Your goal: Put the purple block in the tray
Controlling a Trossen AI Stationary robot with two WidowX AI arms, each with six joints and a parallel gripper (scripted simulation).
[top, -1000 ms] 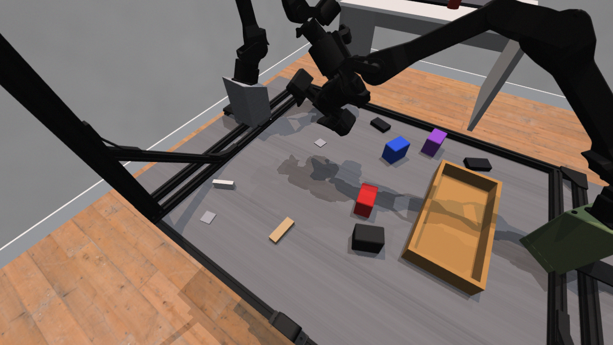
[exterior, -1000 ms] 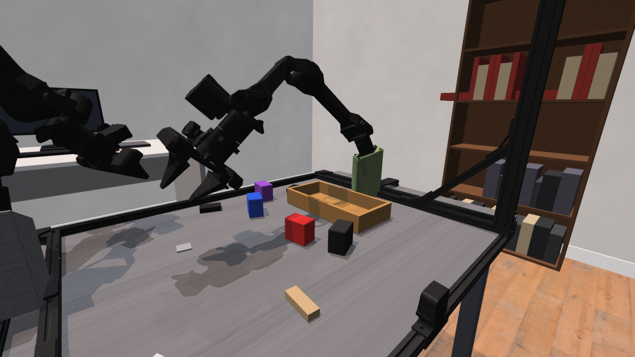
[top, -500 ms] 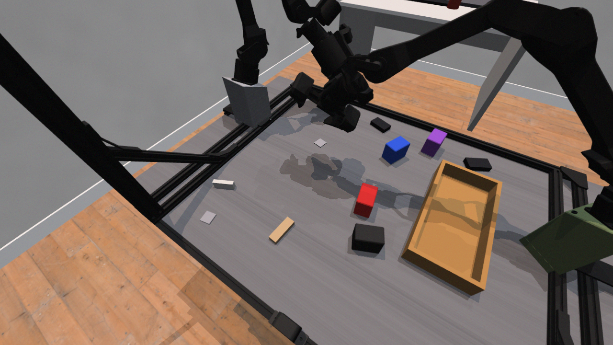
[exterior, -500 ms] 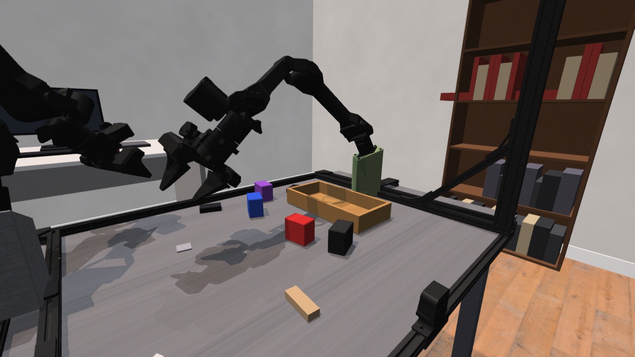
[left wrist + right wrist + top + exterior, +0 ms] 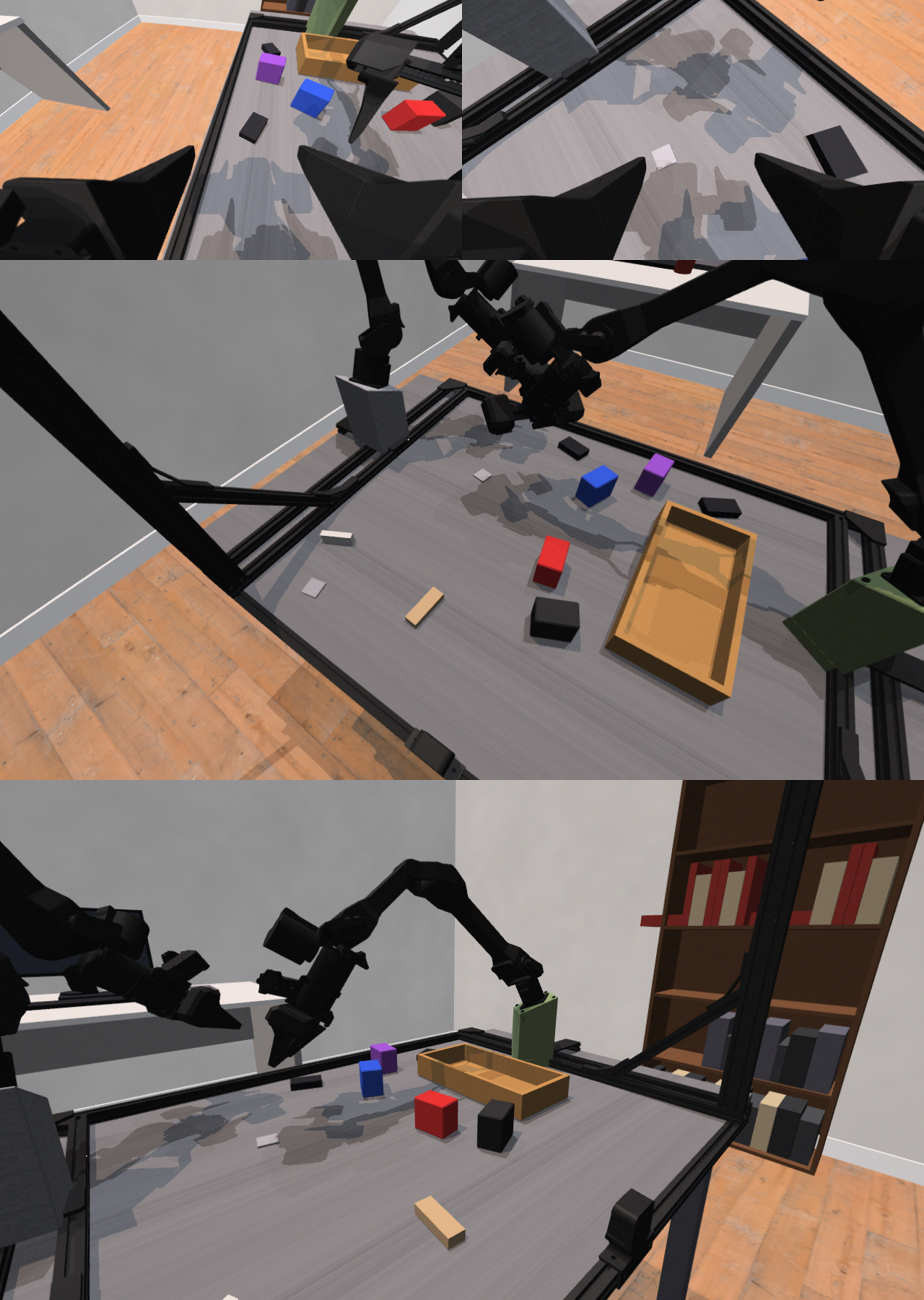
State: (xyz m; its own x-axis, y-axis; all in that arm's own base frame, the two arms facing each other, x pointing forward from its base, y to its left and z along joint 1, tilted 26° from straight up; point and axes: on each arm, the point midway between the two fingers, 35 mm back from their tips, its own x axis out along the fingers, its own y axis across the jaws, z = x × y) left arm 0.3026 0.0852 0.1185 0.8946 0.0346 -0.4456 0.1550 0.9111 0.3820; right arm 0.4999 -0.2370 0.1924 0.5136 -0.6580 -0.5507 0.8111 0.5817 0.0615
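My right gripper is now 25 cm to the left of the purple block, 13 cm short of it and 11 cm above it. The rest, counted from my right hand: blue block 16 cm to the right, 11 cm below, 3 cm ahead; then red block 18 cm behind, 16 cm to the right, 11 cm below; then black block 28 cm behind, 21 cm to the right, 11 cm below.
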